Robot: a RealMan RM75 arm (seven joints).
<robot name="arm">
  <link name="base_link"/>
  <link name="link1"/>
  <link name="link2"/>
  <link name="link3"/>
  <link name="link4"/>
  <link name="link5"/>
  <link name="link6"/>
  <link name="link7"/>
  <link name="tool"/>
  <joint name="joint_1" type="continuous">
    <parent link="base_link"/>
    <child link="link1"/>
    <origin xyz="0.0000 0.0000 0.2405"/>
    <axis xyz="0 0 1"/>
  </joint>
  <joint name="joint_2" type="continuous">
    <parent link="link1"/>
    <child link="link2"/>
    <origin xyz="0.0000 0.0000 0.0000"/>
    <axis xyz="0 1 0"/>
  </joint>
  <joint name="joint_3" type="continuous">
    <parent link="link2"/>
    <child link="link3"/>
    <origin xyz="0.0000 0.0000 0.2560"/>
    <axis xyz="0 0 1"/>
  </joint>
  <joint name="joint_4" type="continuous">
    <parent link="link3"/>
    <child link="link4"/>
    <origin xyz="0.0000 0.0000 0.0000"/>
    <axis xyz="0 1 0"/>
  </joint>
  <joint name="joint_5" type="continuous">
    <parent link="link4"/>
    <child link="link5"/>
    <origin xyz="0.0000 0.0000 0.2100"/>
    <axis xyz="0 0 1"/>
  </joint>
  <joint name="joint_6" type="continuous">
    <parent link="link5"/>
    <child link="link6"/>
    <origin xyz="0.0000 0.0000 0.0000"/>
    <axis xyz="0 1 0"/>
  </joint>
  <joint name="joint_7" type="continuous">
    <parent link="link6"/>
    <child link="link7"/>
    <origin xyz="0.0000 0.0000 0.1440"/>
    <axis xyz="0 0 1"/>
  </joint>
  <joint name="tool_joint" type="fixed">
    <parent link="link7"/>
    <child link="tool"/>
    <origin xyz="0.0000 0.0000 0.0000"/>
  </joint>
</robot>
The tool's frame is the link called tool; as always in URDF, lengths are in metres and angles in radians. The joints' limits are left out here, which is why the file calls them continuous.
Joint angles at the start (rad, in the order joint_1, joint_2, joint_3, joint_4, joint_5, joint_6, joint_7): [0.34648 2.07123 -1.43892 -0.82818 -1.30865 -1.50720 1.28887]
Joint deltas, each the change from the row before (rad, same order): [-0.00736 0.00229 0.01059 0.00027 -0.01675 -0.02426 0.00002]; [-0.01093 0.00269 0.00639 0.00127 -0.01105 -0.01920 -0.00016]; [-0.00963 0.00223 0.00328 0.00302 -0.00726 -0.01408 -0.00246]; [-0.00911 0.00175 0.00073 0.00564 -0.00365 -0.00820 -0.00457]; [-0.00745 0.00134 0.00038 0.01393 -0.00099 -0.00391 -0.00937]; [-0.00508 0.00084 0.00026 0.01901 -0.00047 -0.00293 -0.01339]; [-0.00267 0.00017 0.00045 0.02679 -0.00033 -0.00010 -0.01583]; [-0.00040 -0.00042 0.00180 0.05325 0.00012 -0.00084 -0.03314]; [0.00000 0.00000 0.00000 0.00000 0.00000 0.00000 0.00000]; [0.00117 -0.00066 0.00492 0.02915 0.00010 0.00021 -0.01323]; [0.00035 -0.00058 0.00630 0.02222 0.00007 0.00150 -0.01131]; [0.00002 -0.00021 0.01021 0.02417 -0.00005 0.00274 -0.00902]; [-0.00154 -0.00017 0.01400 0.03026 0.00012 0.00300 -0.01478]
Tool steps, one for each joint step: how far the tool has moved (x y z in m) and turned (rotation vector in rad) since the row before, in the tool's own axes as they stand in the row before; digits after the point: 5 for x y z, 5 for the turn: [0.00207 0.00378 -0.00233 -0.01459 0.00243 0.00407]; [0.00294 0.00408 -0.00229 -0.00938 -0.00014 0.00875]; [0.00297 0.00350 -0.00177 -0.00646 -0.00052 0.00770]; [0.00336 0.00286 -0.00154 -0.00165 -0.00072 0.00809]; [0.00450 0.00219 -0.00167 0.00372 -0.00107 0.01008]; [0.00495 0.00185 -0.00160 0.00439 -0.00043 0.00913]; [0.00604 0.00134 -0.00176 0.00758 0.00140 0.01227]; [0.01059 0.00208 -0.00294 0.01244 0.00256 0.01870]; [0.00000 0.00000 0.00000 0.00000 0.00000 0.00000]; [0.00509 0.00037 -0.00201 0.01004 0.00022 0.01340]; [0.00381 -0.00011 -0.00198 0.01141 -0.00056 0.00901]; [0.00397 -0.00052 -0.00245 0.01620 -0.00216 0.01307]; [0.00517 -0.00042 -0.00343 0.02180 -0.00383 0.01400]
